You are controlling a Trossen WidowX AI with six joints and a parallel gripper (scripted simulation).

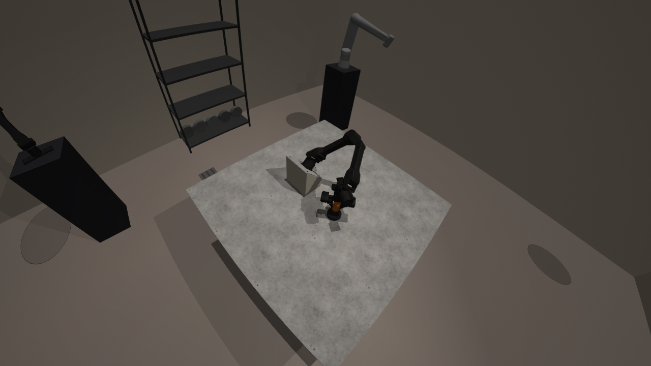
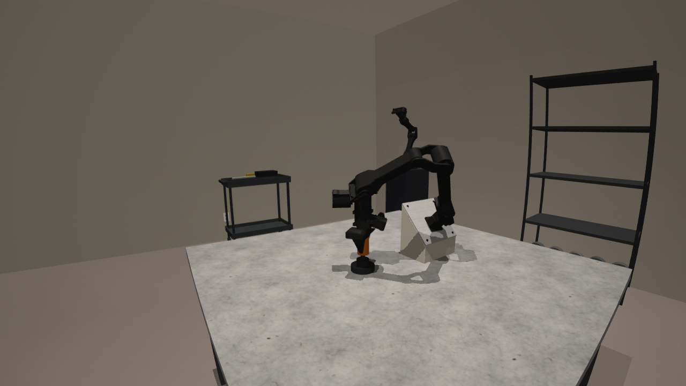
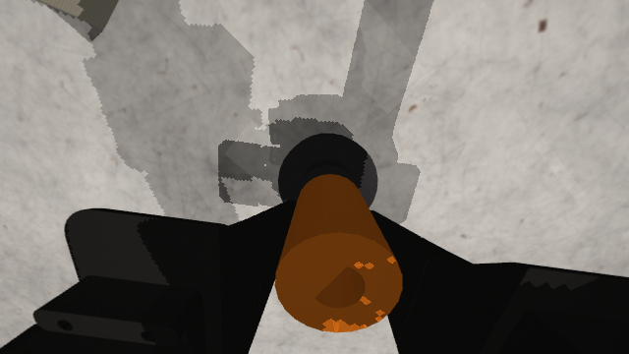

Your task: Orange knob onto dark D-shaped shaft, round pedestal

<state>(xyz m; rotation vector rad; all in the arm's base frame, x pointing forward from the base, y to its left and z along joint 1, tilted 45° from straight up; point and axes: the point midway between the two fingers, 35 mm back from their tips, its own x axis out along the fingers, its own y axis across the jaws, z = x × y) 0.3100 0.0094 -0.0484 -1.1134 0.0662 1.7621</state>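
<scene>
The orange knob lies 20 mm above my gripper tip. Round my gripper tip: dark round pedestal (40 mm below).
</scene>
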